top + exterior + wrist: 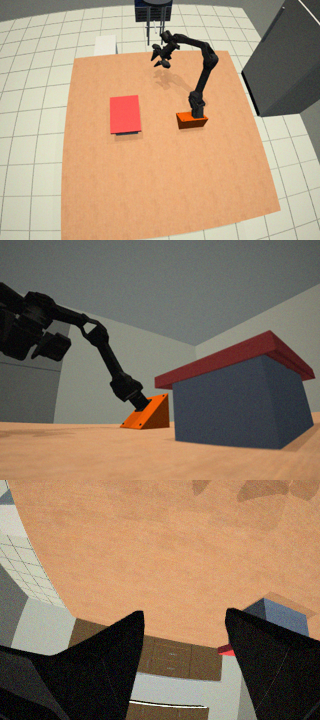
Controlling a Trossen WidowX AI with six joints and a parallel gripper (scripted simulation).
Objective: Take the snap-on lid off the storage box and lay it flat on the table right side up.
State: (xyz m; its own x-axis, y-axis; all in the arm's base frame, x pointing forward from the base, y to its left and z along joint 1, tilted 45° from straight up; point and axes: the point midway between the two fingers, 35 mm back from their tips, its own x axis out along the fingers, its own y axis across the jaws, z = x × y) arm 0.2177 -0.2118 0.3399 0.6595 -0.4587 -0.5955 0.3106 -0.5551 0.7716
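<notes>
My gripper tip is now 20 cm short of the red lid, 33 cm to the right of it and 5 cm above it. Also, from my gripper tip: blue storage box 20 cm ahead, 33 cm to the left, 9 cm below.
</notes>
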